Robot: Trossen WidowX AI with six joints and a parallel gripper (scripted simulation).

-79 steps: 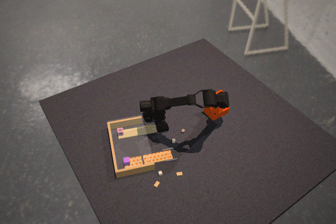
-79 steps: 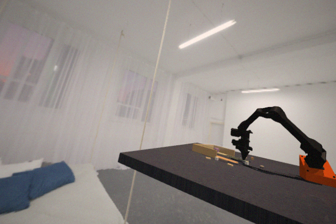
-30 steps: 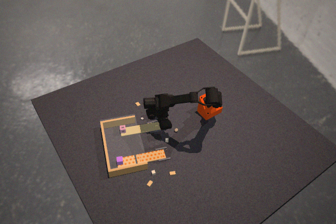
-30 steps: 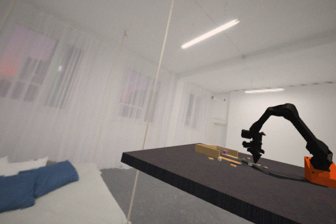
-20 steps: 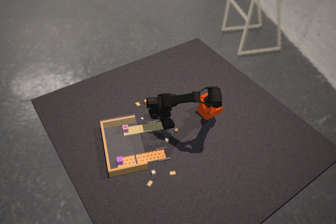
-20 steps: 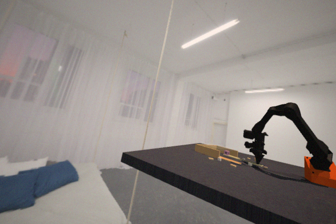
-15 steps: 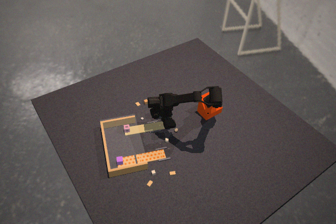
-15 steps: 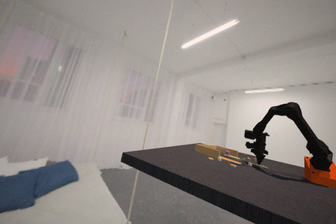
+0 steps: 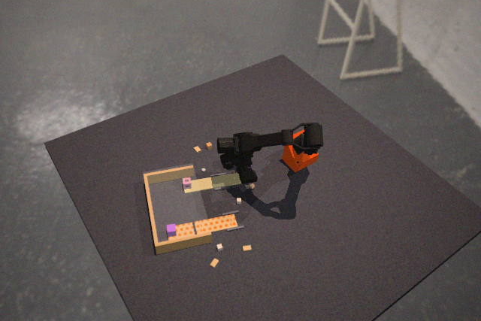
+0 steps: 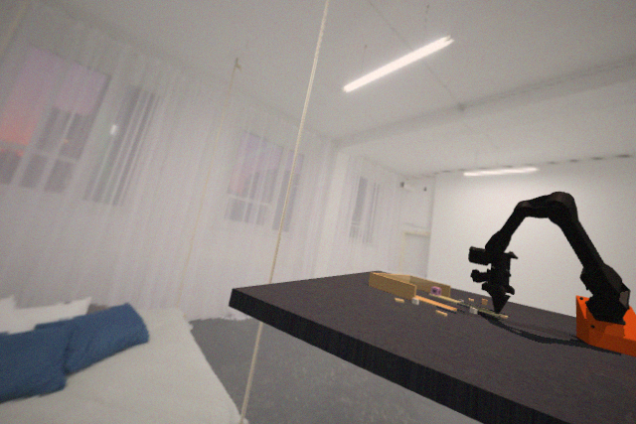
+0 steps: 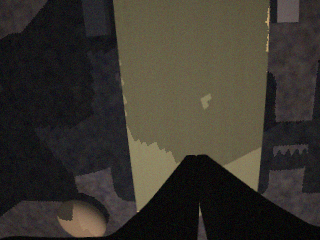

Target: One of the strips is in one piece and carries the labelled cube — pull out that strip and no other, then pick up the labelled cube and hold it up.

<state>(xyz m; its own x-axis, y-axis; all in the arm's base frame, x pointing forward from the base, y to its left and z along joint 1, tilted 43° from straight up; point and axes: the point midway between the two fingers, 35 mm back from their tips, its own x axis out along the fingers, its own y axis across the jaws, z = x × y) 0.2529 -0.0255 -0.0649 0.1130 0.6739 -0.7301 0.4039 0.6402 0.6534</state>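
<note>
Now: gripper tip 9 cm short of the plain strip and 4 cm to the left of it. The rest, counted from my gripper tip: labelled cube 20 cm ahead, 10 cm to the right, 2 cm above.
</note>
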